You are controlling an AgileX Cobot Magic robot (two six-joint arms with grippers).
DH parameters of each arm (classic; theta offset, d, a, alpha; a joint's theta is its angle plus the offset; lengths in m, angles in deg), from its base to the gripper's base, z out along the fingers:
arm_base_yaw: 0 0.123 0 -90
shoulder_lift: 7.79 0 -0.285 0
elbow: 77.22 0 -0.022 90
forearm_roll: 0 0.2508 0 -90
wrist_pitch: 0 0 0.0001 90
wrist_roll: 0 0.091 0 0
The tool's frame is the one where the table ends.
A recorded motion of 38 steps. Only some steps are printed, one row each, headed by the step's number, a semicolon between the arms.
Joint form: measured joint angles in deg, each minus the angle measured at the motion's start. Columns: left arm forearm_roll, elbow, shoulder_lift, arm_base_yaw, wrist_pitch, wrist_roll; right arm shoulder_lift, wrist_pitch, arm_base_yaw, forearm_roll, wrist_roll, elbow.
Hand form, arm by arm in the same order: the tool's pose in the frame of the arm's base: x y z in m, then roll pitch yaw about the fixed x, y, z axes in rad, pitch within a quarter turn. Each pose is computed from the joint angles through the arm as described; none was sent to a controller.
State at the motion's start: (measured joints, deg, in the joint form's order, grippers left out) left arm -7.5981 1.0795 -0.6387 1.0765 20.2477 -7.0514; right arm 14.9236 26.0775 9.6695 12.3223 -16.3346 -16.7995
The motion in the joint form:
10: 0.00 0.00 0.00 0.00 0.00 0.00; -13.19 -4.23 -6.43 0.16 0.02 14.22
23: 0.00 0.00 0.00 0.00 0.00 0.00; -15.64 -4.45 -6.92 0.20 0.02 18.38
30: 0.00 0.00 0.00 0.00 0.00 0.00; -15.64 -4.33 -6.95 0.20 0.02 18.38
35: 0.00 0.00 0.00 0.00 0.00 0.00; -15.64 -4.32 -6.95 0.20 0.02 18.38
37: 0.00 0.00 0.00 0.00 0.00 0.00; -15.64 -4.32 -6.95 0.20 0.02 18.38
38: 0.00 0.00 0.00 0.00 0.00 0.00; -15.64 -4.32 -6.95 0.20 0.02 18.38
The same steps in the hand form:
10: 0.0531 -0.0032 0.1759 -2.3941 1.1974 -2.3872; 0.0531 0.0104 0.1931 -2.9295 1.2941 -2.7812
23: 0.0531 -0.0032 0.1759 -2.3941 1.1974 -2.3872; 0.0520 0.0098 0.1714 -2.9582 1.2693 -2.8181
30: 0.0531 -0.0032 0.1759 -2.3941 1.1974 -2.3872; 0.0520 0.0098 0.1712 -2.9599 1.2673 -2.8198
35: 0.0531 -0.0032 0.1759 -2.3941 1.1974 -2.3872; 0.0520 0.0098 0.1712 -2.9601 1.2671 -2.8199
37: 0.0531 -0.0032 0.1759 -2.3941 1.1974 -2.3872; 0.0520 0.0098 0.1712 -2.9601 1.2671 -2.8199
38: 0.0531 -0.0032 0.1759 -2.3941 1.1974 -2.3872; 0.0520 0.0098 0.1712 -2.9601 1.2671 -2.8199

